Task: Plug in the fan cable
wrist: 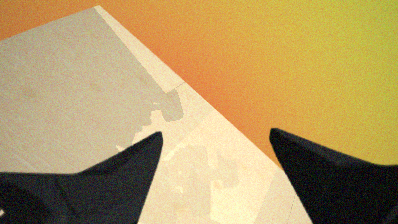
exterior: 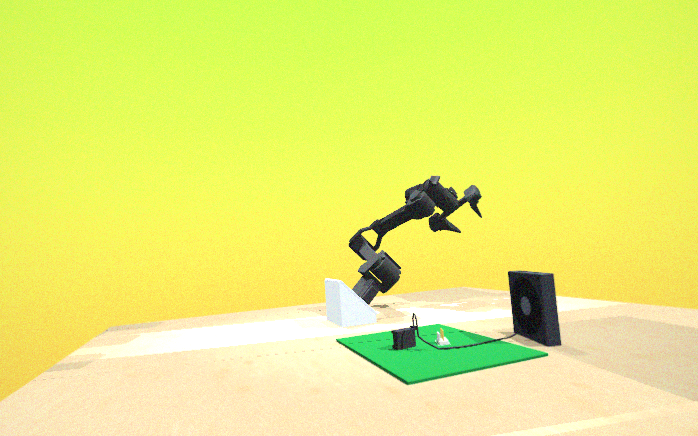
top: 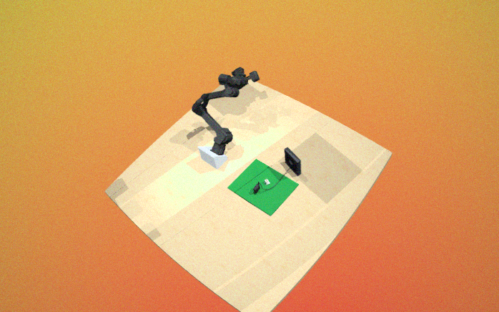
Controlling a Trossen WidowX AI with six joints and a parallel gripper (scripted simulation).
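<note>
My gripper tip is 530 mm to the left of the dark fan plug, 340 mm short of it and 220 mm above it. Also, from my gripper tip: green board: 490 mm to the right, 350 mm ahead, 250 mm below; then black fan: 430 mm ahead, 320 mm to the right, 180 mm below; then white four-pin header: 460 mm to the right, 360 mm ahead, 240 mm below.
</note>
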